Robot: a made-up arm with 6 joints.
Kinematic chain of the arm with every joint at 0, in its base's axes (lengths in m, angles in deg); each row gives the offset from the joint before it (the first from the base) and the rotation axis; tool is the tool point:
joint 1: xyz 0 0 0.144 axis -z
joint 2: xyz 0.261 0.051 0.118 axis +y
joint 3: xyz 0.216 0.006 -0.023 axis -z
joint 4: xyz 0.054 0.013 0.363 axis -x
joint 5: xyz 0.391 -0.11 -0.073 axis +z
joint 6: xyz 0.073 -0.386 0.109 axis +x
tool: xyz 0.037 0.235 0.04
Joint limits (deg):
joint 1: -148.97..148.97
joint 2: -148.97..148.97
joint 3: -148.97..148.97
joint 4: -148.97..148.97
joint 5: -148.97..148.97
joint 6: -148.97..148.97
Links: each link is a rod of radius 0.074 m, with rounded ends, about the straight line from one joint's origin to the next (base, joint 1, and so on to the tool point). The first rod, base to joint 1, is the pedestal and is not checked.
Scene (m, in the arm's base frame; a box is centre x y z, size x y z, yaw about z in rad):
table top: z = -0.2
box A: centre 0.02 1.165 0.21 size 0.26 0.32 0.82 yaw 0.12
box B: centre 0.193 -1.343 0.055 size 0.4 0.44 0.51 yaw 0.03
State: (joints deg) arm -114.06 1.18 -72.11 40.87 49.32 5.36
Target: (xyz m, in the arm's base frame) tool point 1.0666 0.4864 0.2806
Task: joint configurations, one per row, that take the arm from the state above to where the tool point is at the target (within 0.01 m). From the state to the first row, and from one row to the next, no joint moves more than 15 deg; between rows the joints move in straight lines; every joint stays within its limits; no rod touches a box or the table.
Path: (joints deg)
1: -109.01 -10.09 -62.42 38.32 43.71 -2.02
2: -103.95 -21.36 -52.73 35.76 38.10 -9.39
3: -98.90 -32.63 -43.04 33.21 32.48 -16.77
4: -93.84 -43.90 -33.34 30.65 26.87 -24.15
5: -81.15 -30.60 -26.98 26.87 26.24 -23.82
6: -68.45 -17.29 -20.62 23.09 25.61 -23.49
7: -55.75 -3.99 -14.26 19.31 24.98 -23.16
8: -43.05 9.32 -7.89 15.52 24.34 -22.84
9: -30.35 22.62 -1.53 11.74 23.71 -22.51

